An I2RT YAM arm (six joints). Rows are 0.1 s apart.
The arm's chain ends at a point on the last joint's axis. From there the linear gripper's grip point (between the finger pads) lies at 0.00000 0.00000 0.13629 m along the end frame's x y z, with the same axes.
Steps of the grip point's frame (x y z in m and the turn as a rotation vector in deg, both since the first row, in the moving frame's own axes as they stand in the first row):
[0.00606, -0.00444, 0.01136, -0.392, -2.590, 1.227]
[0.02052, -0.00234, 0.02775, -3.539, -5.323, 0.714]
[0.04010, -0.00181, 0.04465, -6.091, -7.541, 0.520]
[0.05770, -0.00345, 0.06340, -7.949, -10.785, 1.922]
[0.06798, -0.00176, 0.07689, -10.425, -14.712, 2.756]
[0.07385, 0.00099, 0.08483, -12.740, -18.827, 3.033]
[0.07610, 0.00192, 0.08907, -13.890, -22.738, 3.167]
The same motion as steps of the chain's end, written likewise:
[0.01223, -0.00531, 0.01150, -0.392, -2.590, 1.227]
[0.03321, -0.01066, 0.02860, -3.539, -5.323, 0.714]
[0.05802, -0.01615, 0.04660, -6.091, -7.541, 0.520]
[0.08343, -0.02175, 0.06711, -7.949, -10.785, 1.922]
[0.10298, -0.02531, 0.08358, -10.425, -14.712, 2.756]
[0.11824, -0.02734, 0.09541, -12.740, -18.827, 3.033]
[0.12913, -0.02846, 0.10354, -13.890, -22.738, 3.167]

